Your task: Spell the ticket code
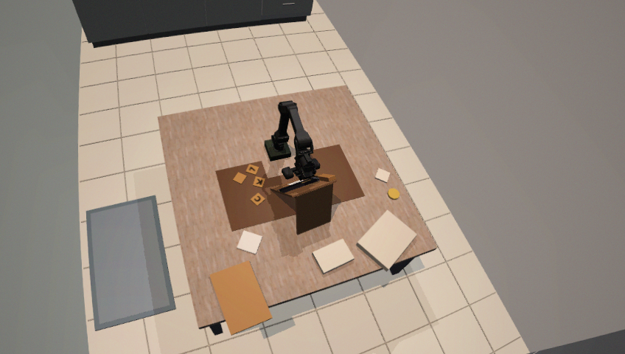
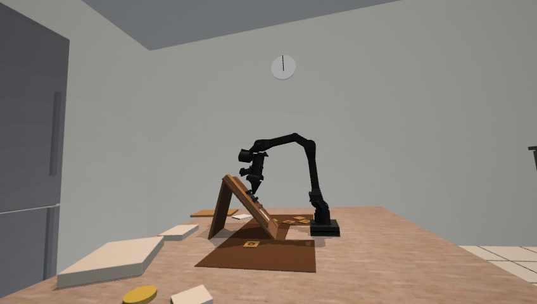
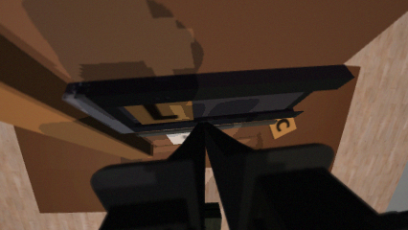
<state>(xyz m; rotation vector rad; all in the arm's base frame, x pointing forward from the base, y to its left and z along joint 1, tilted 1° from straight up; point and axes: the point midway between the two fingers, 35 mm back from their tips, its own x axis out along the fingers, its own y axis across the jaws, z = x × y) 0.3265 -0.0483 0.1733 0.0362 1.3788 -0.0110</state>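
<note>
My gripper tip is now 200 mm to the left of the c tile, 180 mm above it and 80 mm past it. Round my gripper tip: cream slab 380 mm ahead, 170 mm below, 10 mm to the left; white ticket 100 mm below, 50 mm behind, 10 mm to the left; small white card 540 mm to the left, 180 mm below, 70 mm ahead.
</note>
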